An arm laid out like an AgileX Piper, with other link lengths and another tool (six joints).
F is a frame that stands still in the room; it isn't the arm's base.
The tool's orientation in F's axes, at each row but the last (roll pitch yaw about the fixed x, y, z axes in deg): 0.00, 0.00, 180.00; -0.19, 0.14, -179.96; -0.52, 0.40, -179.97; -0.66, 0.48, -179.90; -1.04, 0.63, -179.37; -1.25, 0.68, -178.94; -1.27, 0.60, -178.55; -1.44, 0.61, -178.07; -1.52, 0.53, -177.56; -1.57, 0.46, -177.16; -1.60, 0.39, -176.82
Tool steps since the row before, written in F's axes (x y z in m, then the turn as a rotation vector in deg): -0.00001, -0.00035, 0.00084, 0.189, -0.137, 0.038; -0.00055, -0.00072, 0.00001, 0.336, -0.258, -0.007; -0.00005, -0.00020, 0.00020, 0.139, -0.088, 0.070; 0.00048, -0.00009, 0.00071, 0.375, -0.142, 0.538; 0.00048, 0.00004, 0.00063, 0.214, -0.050, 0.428; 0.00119, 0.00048, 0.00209, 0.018, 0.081, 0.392; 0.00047, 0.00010, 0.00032, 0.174, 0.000, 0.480; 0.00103, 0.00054, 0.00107, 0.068, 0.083, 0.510; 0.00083, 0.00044, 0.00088, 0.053, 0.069, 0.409; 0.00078, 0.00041, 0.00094, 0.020, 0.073, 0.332; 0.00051, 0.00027, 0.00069, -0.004, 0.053, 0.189
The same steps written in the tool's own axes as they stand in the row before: 0.00001, 0.00035, 0.00084, -0.189, 0.137, 0.038; 0.00055, 0.00072, 0.00001, -0.336, 0.258, -0.007; 0.00005, 0.00020, 0.00020, -0.139, 0.087, 0.070; -0.00049, 0.00008, 0.00071, -0.379, 0.136, 0.536; -0.00049, -0.00005, 0.00062, -0.218, 0.045, 0.427; -0.00122, -0.00050, 0.00207, -0.024, -0.089, 0.390; -0.00048, -0.00010, 0.00031, -0.179, -0.006, 0.478; -0.00106, -0.00053, 0.00105, -0.076, -0.093, 0.507; -0.00086, -0.00043, 0.00086, -0.060, -0.077, 0.407; -0.00081, -0.00040, 0.00092, -0.026, -0.081, 0.330; -0.00053, -0.00026, 0.00068, 0.000, -0.058, 0.187
